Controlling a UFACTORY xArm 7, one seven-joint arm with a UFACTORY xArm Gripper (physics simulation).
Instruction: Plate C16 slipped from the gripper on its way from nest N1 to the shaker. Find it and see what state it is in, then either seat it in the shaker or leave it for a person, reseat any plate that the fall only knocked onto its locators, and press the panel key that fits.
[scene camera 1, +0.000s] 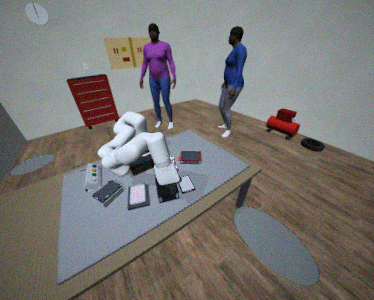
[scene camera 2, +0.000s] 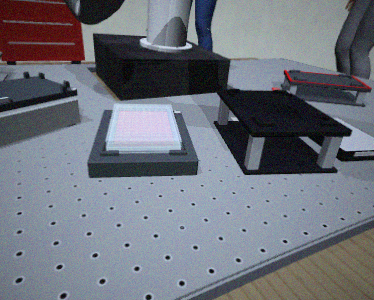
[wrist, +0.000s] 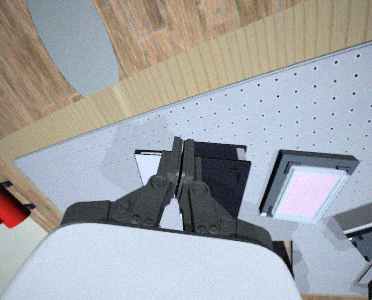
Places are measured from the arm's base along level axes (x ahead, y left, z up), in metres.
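Pixels of known places: gripper, fingertip midpoint: (scene camera 1: 174, 192) (wrist: 181, 151); arm's base, origin of the base link: (scene camera 2: 166, 47).
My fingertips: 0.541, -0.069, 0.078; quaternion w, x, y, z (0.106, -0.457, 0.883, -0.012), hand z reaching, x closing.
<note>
Ahead of a thing's pixels: the offset from my fingertips to its top centre, as dx, dy, dz. "pt": to the spot under its first point.
A plate with pink contents @(-0.222, -0.129, -0.119) (scene camera 1: 138, 193) (scene camera 2: 147, 127) (wrist: 311, 192) lies upright on a dark grey nest @(-0.222, -0.129, -0.129) (scene camera 2: 142, 167) (wrist: 272, 187). Its lower edge is by the front locators; whether it is fully flat is hard to tell. No label is readable. The shaker @(pt -0.325, -0.274, -0.101) (scene camera 1: 107, 192) (scene camera 2: 35, 92), a dark top on a grey body, shows no plate on it. The key panel @(-0.569, -0.329, -0.072) (scene camera 1: 93, 177) has blue, yellow and green keys. My gripper (wrist: 181, 151) is shut and empty, above the area between a two-level black stand (scene camera 2: 285, 110) (wrist: 227, 180) and a white-topped flat block @(-0.114, +0.155, -0.142) (scene camera 1: 187, 184) (scene camera 2: 356, 137) (wrist: 147, 167).
A red-rimmed raised stand (scene camera 1: 190, 157) (scene camera 2: 325, 80) is at the back right. The arm's black base block (scene camera 2: 160, 70) stands behind the pink plate. Two people, one in a purple top (scene camera 1: 158, 60) and one in a blue top (scene camera 1: 235, 65), stand beyond the table.
</note>
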